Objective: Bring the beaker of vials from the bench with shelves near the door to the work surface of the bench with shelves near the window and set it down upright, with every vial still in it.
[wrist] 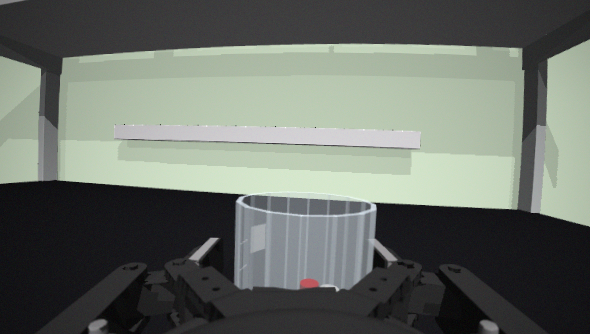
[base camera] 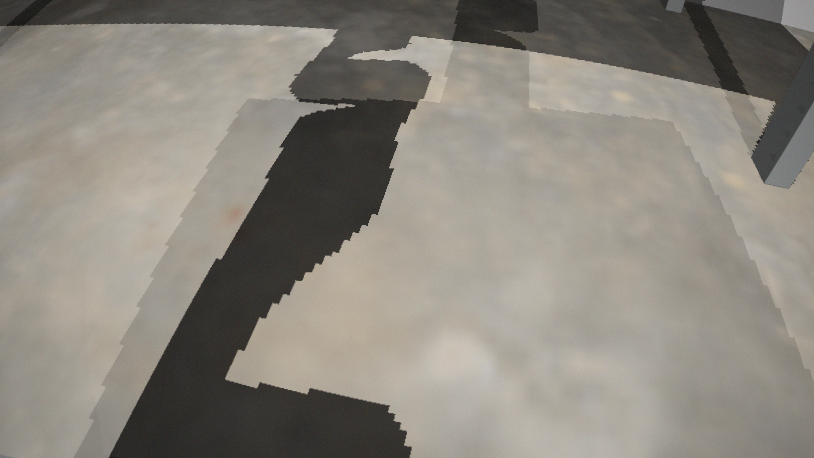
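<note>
The clear beaker (wrist: 305, 245) stands upright on the black work surface (wrist: 125, 225) in the wrist view. Its lower part is hidden behind the gripper body. Inside it a red vial cap (wrist: 309, 284) and part of a white cap (wrist: 329, 287) show; the other vials are hidden. My gripper (wrist: 293, 254) is open, with one finger on the left and one on the right of the beaker. The right fingertip is very close to the beaker wall, and the left has a small gap. The gripper does not show in the base camera view.
The underside of a shelf (wrist: 300, 22) spans above the beaker. Dark shelf posts stand at left (wrist: 49, 125) and right (wrist: 532, 130). A pale rail (wrist: 265, 136) runs along the green wall behind. In the base camera view a grey leg (base camera: 782, 142) stands at the right.
</note>
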